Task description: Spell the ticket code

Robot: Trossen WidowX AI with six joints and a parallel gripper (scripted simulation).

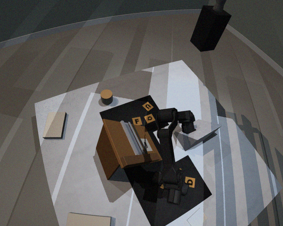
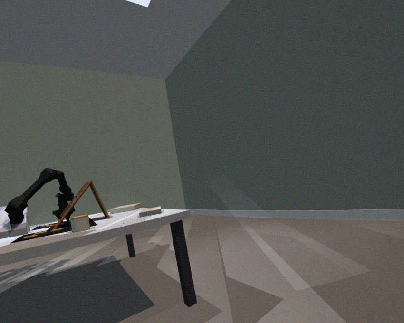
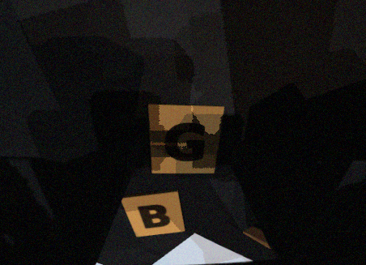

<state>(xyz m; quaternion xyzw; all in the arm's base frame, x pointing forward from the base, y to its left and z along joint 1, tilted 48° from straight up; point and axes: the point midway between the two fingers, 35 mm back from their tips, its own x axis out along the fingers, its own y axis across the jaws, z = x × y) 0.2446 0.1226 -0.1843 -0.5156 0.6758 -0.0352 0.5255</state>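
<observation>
Now: gripper tip 80 mm past the b tile and 40 mm to the left of it. Round my gripper tip: black mat 210 mm to the right, 40 mm behind; then g tile right at my gripper tip; then d tile 130 mm behind, 50 mm to the left.
</observation>
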